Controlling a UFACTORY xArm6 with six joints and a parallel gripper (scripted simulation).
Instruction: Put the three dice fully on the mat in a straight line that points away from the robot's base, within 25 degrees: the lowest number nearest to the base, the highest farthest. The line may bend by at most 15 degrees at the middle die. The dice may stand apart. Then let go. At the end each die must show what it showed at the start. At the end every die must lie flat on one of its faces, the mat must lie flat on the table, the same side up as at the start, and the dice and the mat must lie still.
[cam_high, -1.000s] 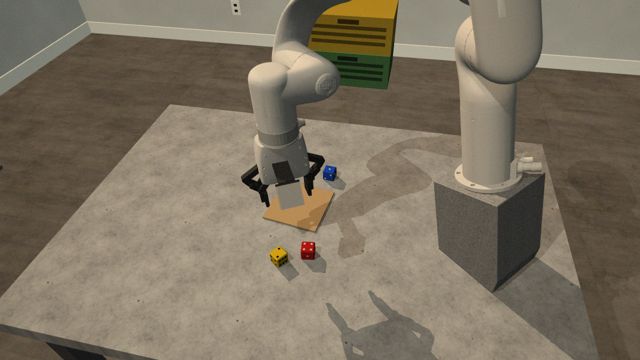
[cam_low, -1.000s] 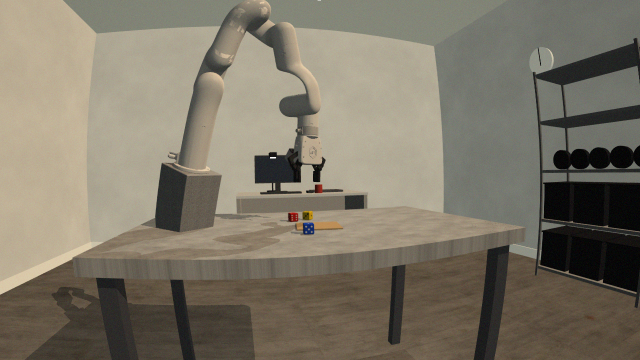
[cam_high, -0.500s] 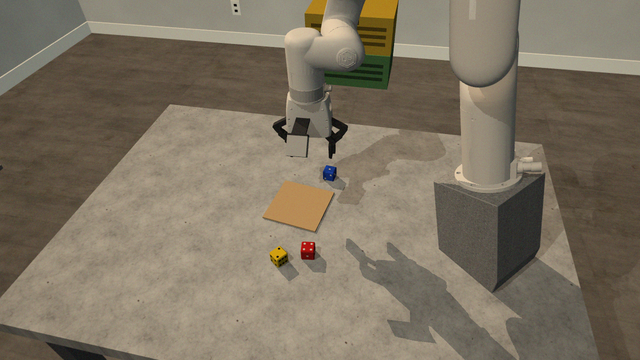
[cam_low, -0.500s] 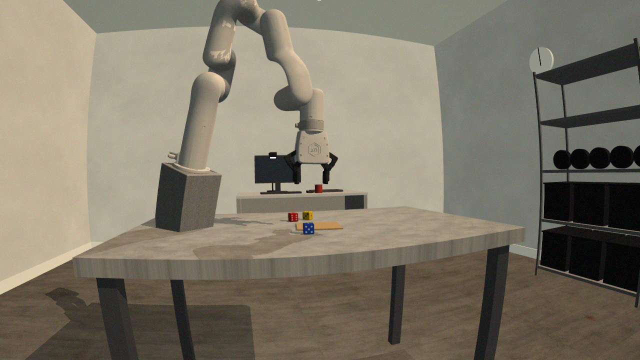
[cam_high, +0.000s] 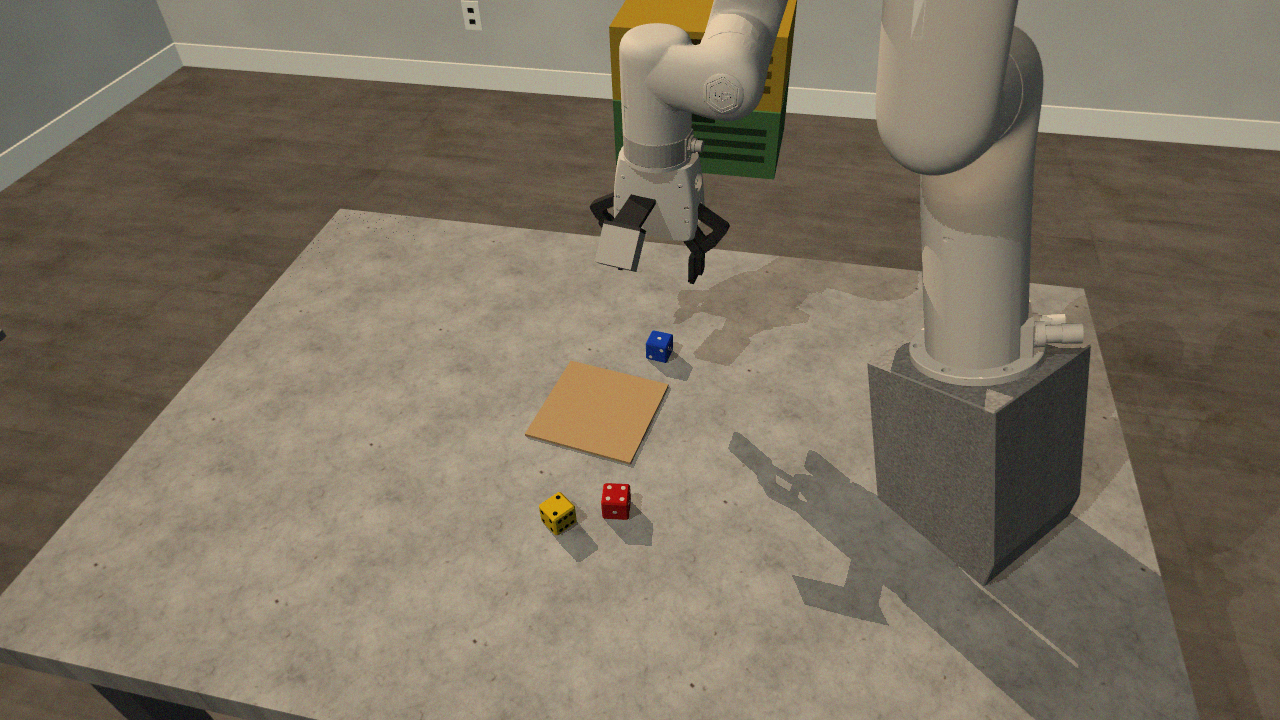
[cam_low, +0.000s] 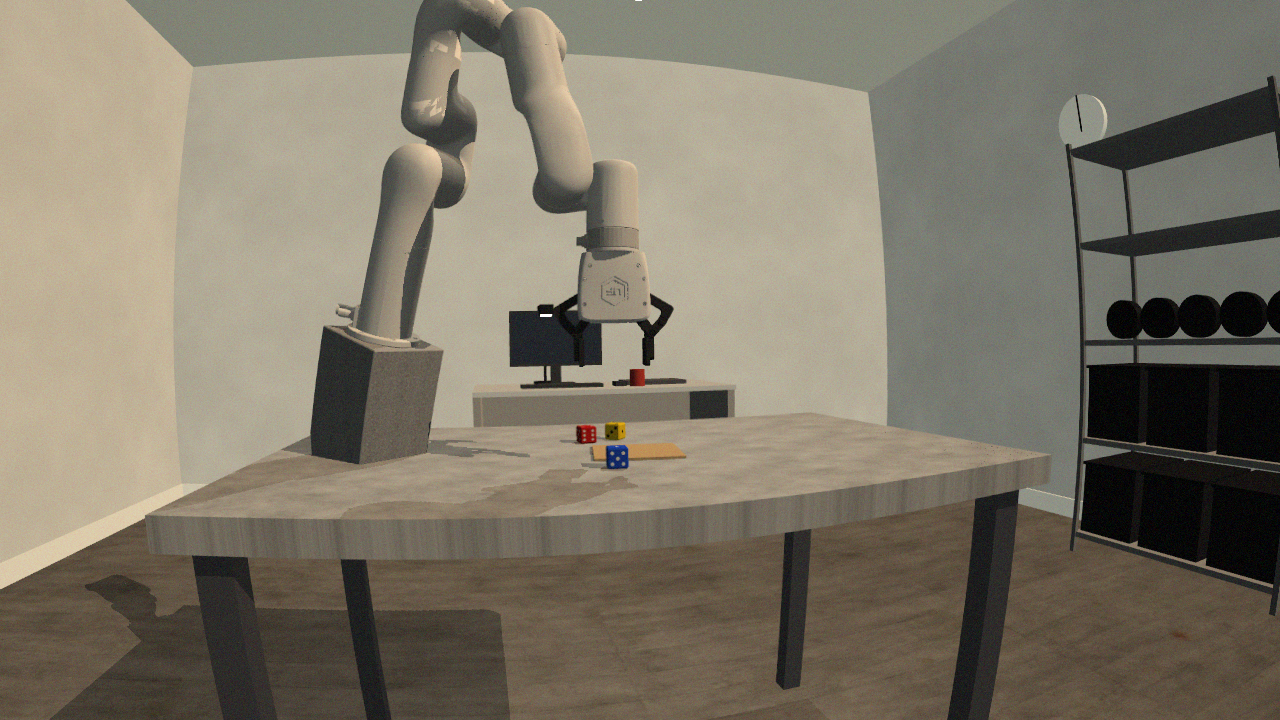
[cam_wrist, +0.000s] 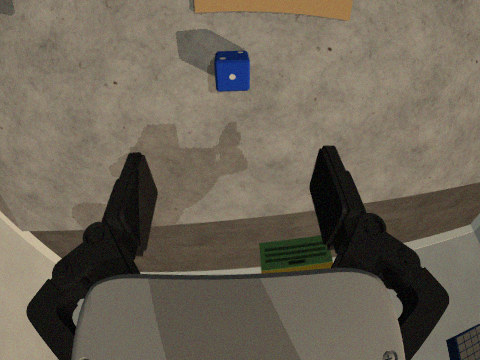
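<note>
The blue die lies 140 mm below my hand. Also, from my hand: red die: 260 mm to the left, 140 mm below, 10 mm behind; yellow die: 290 mm to the left, 140 mm below, 40 mm ahead; mat: 150 mm below, 120 mm to the left, 50 mm ahead.
</note>
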